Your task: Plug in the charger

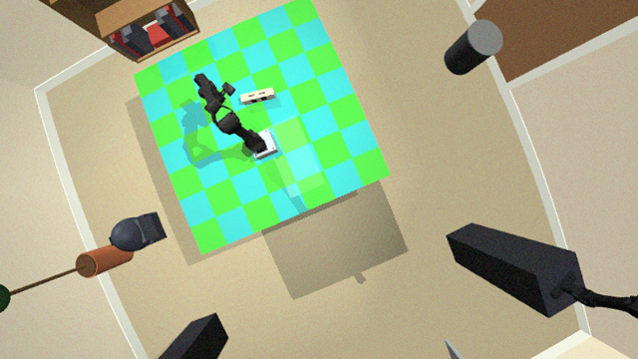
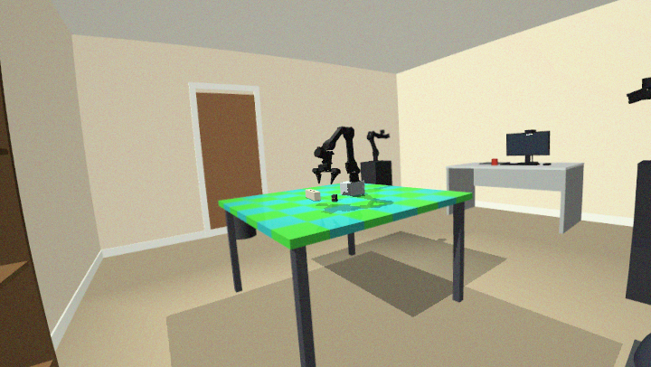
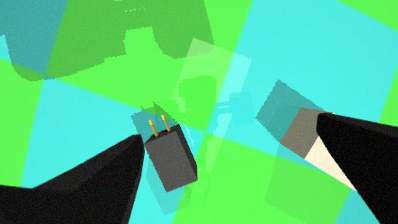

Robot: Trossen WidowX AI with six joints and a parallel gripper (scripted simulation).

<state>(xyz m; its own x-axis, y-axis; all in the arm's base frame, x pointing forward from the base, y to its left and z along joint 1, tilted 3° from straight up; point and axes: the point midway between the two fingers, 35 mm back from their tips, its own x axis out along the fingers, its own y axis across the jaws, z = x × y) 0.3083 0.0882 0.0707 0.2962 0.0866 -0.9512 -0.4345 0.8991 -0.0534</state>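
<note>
My gripper tip is 4 cm past the black two-prong charger, 3 cm to the right of it and 10 cm above it.
</note>
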